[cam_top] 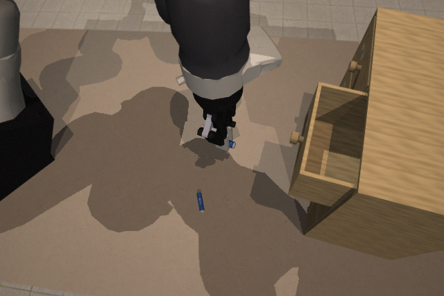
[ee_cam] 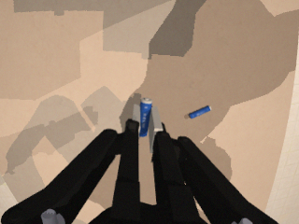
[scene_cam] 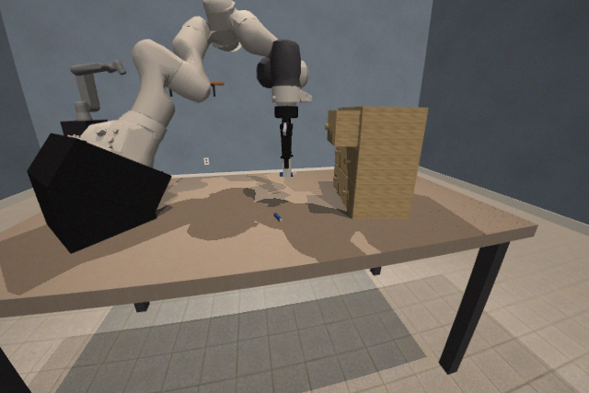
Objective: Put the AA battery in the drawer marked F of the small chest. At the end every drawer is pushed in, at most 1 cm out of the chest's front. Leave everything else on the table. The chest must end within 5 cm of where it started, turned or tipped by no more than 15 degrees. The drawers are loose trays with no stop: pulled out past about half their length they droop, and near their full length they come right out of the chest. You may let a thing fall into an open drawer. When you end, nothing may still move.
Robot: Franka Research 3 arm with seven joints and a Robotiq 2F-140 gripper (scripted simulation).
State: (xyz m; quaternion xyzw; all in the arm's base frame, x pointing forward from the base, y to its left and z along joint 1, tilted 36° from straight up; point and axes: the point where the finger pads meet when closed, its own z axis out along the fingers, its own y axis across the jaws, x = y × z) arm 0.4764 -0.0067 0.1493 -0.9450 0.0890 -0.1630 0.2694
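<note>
The drawer is 220 mm ahead of my hand, 40 mm to the right of it and 120 mm above it.
</note>
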